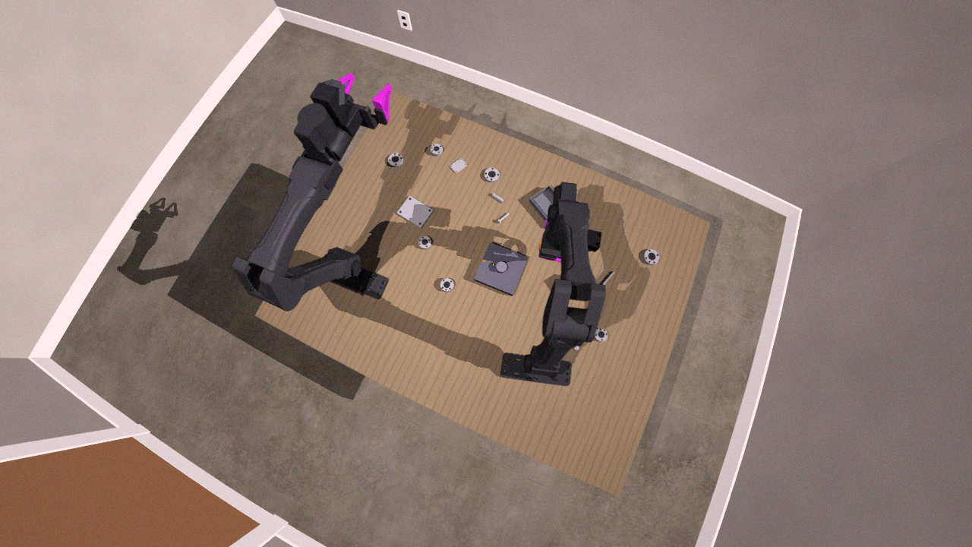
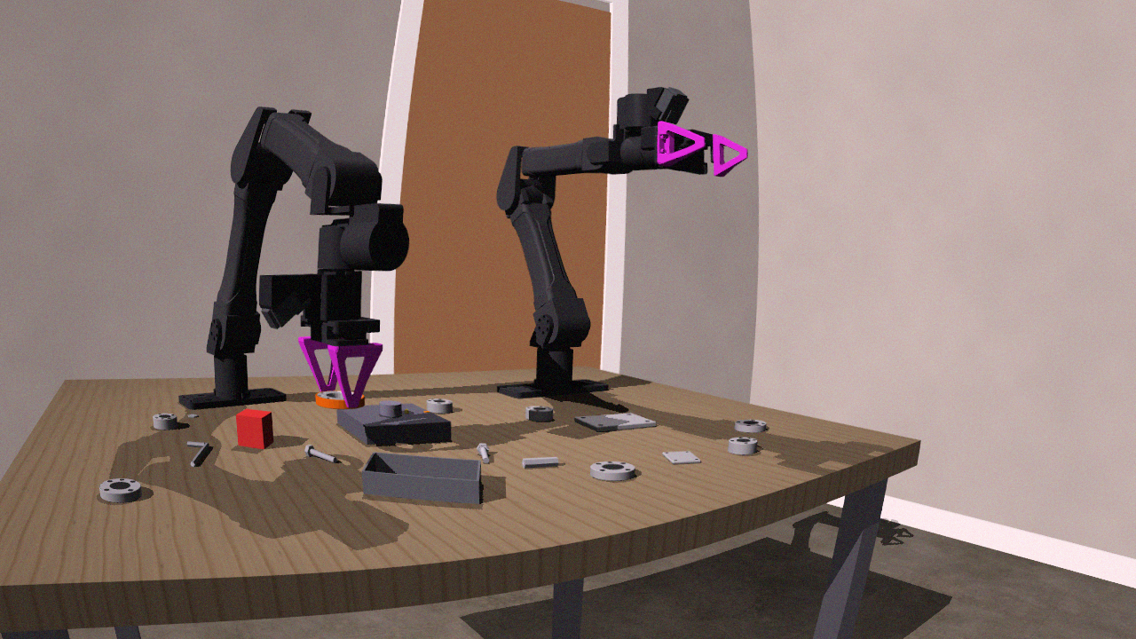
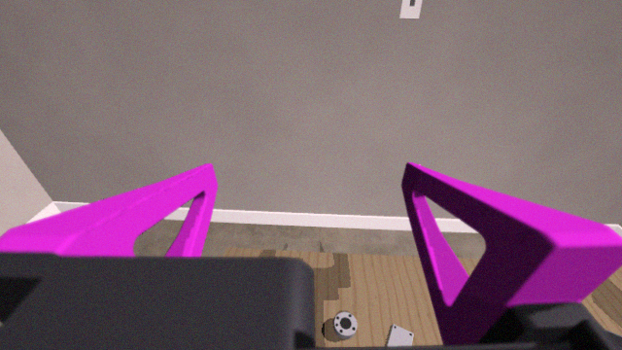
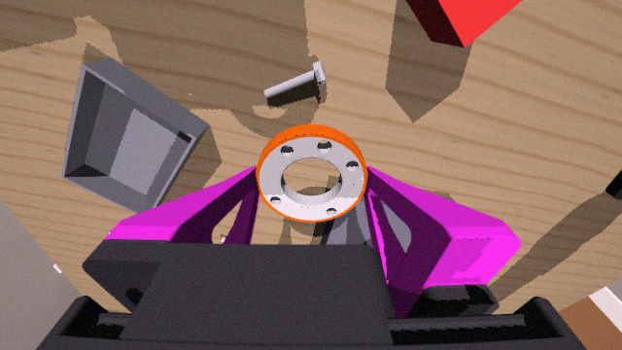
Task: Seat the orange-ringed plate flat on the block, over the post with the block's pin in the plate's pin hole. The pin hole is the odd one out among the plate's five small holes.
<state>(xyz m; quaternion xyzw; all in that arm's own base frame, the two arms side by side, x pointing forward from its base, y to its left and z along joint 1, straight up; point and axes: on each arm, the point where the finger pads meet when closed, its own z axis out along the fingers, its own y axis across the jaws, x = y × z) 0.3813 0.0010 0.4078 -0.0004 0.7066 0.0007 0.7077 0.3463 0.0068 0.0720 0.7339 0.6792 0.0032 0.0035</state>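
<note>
The orange-ringed plate is right at my right hand. Also, from my right hand: red cube (11 cm to the right, 6 cm behind, 5 cm below); grey box (15 cm ahead, 6 cm below, 5 cm to the left); grey block (13 cm to the left, 11 cm behind, 5 cm below).
</note>
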